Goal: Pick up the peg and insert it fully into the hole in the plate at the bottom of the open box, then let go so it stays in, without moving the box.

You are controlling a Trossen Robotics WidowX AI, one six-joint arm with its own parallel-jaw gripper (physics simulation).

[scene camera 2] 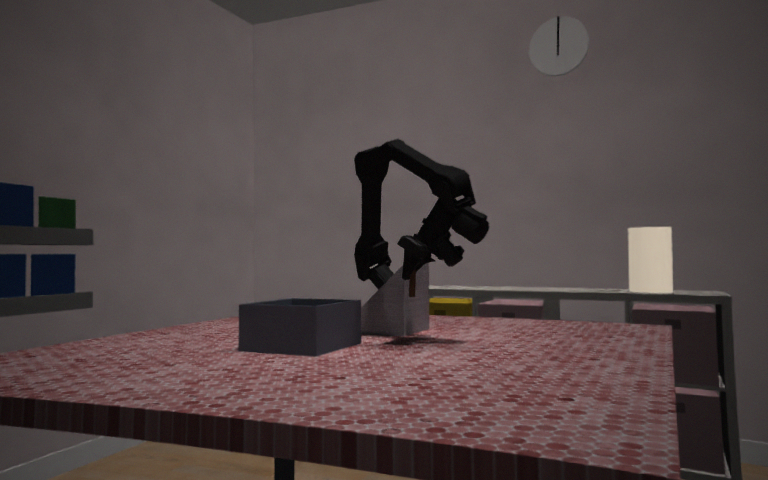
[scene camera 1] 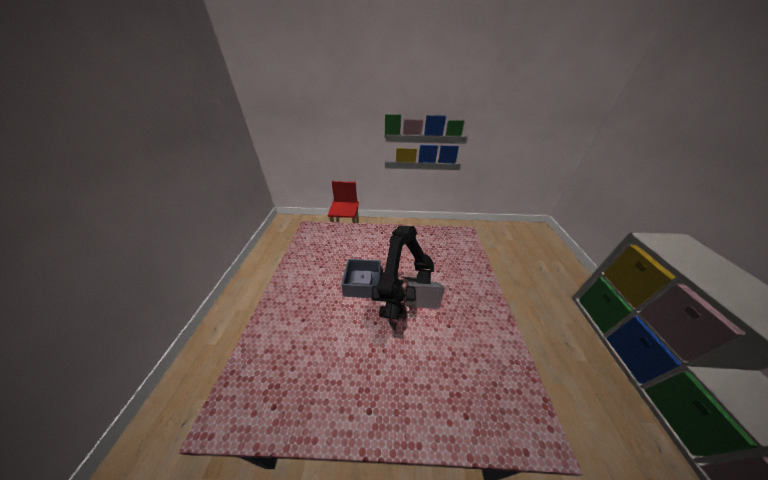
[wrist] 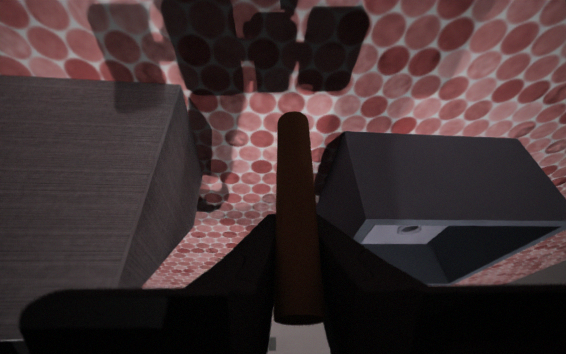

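Pixels of known places: gripper, fingertip midpoint: (scene camera 2: 404, 279) (wrist: 292, 224); arm's base, origin of the base link: (scene camera 2: 391, 288) (scene camera 1: 424, 283) (wrist: 59, 252).
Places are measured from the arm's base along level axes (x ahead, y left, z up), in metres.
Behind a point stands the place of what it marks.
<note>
The brown peg (scene camera 2: 412, 285) {x 0.153, y 0.144, z 0.017 m} (wrist: 296, 180) {x 0.145, y 0.148, z 0.028 m} is roughly upright in scene camera 2, its lower end well above the table. My gripper (scene camera 2: 408, 273) {x 0.149, y 0.122, z 0.031 m} (wrist: 292, 224) {x 0.149, y 0.122, z 0.031 m} is shut on its upper part. In scene camera 1 the arm hides the peg. The open blue-grey box (scene camera 1: 361, 291) {x 0.314, y 0.059, z -0.058 m} (scene camera 2: 300, 329) {x 0.419, y 0.032, z -0.061 m} (wrist: 440, 175) {x 0.306, y 0.058, z -0.060 m} stands left of my gripper in both scene views and to the right in the wrist view. The peg is outside the box. The pale plate (scene camera 1: 367, 280) {x 0.298, y -0.015, z -0.055 m} (wrist: 382, 235) {x 0.306, y -0.056, z -0.054 m} lies at the box's bottom with its round hole (scene camera 1: 362, 276) {x 0.333, y -0.045, z -0.063 m} (wrist: 410, 229) {x 0.336, y -0.041, z -0.057 m}. In scene camera 2 the box wall hides the plate.
A grey block (scene camera 1: 430, 297) {x -0.034, y 0.069, z -0.019 m} (scene camera 2: 416, 316) {x 0.000, y 0.073, z -0.070 m} (wrist: 85, 175) {x 0.038, y 0.076, z -0.018 m} with a sloped side in scene camera 2 stands on the other side of the peg from the box, near the arm's base. All stand on the red-and-white patterned table top (scene camera 1: 373, 396) {x 0.171, y 0.494, z -0.112 m} (scene camera 2: 396, 390) {x 0.602, y 0.358, z -0.112 m}.
</note>
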